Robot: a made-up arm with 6 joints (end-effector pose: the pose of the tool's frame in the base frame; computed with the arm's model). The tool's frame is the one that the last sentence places. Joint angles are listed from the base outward.
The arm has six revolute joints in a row. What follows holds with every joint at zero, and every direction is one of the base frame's.
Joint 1 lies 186.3 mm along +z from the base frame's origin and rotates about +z.
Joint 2 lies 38.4 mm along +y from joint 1 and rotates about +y.
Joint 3 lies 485.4 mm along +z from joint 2 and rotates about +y.
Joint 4 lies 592.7 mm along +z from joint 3 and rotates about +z.
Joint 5 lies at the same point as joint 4 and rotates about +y.
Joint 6 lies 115.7 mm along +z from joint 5 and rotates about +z.
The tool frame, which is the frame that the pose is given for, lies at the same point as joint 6; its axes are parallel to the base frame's.
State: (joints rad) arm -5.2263 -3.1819 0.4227 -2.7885 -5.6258 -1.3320
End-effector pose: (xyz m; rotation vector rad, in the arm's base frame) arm -0.0978 -0.1449 -0.9583 1.4743 2.5081 0.3587
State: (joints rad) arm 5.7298 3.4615 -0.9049 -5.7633 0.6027 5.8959
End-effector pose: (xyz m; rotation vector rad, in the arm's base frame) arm 0.1903 -0.0341 -0.8795 0.8866 2.8658 0.4004
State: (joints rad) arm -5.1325 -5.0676 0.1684 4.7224 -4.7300 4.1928
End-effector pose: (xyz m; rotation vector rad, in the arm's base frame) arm 0.4946 0.9178 0.4644 1.9277 -0.0659 1.7887
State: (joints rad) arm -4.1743 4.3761 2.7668 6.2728 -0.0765 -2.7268
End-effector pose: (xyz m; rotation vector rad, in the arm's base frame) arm -0.0702 0.0425 0.4949 -0.5232 -0.5994 -0.5951
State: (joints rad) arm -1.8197 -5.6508 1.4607 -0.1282 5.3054 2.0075
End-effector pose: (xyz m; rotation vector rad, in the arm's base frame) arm -0.1736 -0.8887 0.3324 1.0957 -0.2475 0.1629
